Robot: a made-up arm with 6 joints. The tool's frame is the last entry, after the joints.
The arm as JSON. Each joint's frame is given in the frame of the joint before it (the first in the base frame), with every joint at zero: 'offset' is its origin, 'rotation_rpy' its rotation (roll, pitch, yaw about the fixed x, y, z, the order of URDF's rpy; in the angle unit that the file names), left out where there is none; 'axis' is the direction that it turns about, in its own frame. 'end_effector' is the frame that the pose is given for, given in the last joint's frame.
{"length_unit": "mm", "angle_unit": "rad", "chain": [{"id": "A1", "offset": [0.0, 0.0, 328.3], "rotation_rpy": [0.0, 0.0, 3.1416], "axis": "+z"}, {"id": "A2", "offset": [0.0, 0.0, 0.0], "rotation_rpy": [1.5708, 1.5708, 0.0], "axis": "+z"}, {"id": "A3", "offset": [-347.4, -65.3, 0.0], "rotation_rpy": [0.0, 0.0, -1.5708], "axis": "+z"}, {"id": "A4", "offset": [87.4, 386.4, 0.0], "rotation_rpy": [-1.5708, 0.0, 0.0], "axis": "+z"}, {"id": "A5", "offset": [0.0, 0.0, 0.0], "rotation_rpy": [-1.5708, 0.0, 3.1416], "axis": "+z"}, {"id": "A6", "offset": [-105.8, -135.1, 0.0], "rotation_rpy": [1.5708, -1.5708, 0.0], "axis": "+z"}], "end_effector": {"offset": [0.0, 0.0, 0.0], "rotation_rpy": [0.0, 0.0, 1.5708]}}
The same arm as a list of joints. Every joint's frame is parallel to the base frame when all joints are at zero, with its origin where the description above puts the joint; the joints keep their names.
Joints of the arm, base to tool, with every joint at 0 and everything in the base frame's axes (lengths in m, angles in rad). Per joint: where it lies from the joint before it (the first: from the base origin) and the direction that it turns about. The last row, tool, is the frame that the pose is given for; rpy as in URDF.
A1: axis 0 0 1 xyz 0 0 0.3283
A2: axis 0 1 0 xyz 0 0 0
A3: axis 0 1 0 xyz 0.0653 0 0.3474
A4: axis 0 0 -1 xyz 0.0874 0 -0.3864
A5: axis 0 1 0 xyz 0 0 0
A6: axis 0 0 -1 xyz 0.1058 0 -0.1351
tool: xyz 0 0 0 rpy 3.1416 0 0

